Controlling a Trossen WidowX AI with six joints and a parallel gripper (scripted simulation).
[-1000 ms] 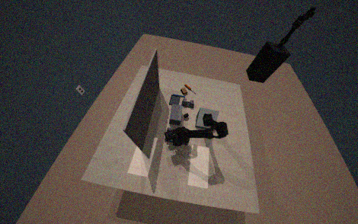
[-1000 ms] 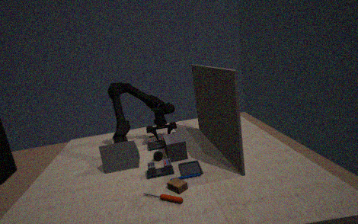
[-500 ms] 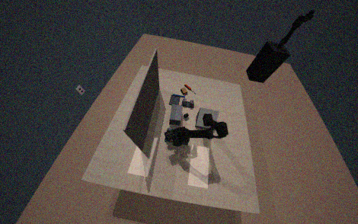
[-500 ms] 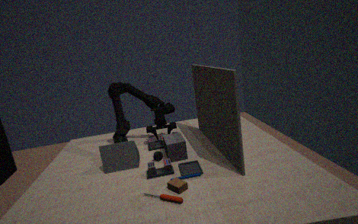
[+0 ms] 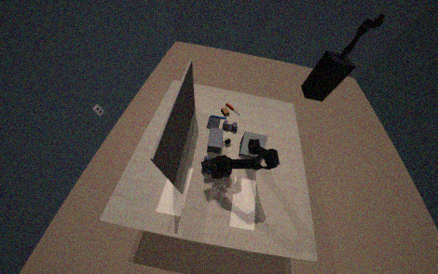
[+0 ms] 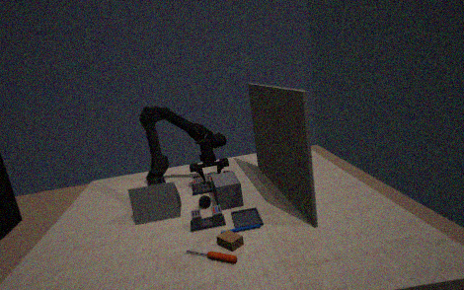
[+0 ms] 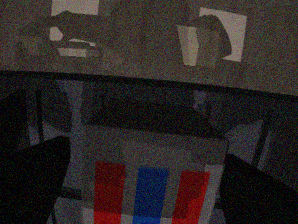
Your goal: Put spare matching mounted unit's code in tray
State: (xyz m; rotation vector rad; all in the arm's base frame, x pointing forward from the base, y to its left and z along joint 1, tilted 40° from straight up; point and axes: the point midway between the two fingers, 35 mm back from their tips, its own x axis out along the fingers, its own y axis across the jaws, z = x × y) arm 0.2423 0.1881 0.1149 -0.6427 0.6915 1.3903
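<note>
The dark spare block lies 30 mm above my gripper tip. Also, from my gripper tip: dark mounted unit: 40 mm ahead, 210 mm to the right, 30 mm above; then tray: 80 mm ahead, 420 mm to the right, 10 mm below; then tall grey panel: 280 mm ahead, 220 mm to the right, 210 mm above.
</note>
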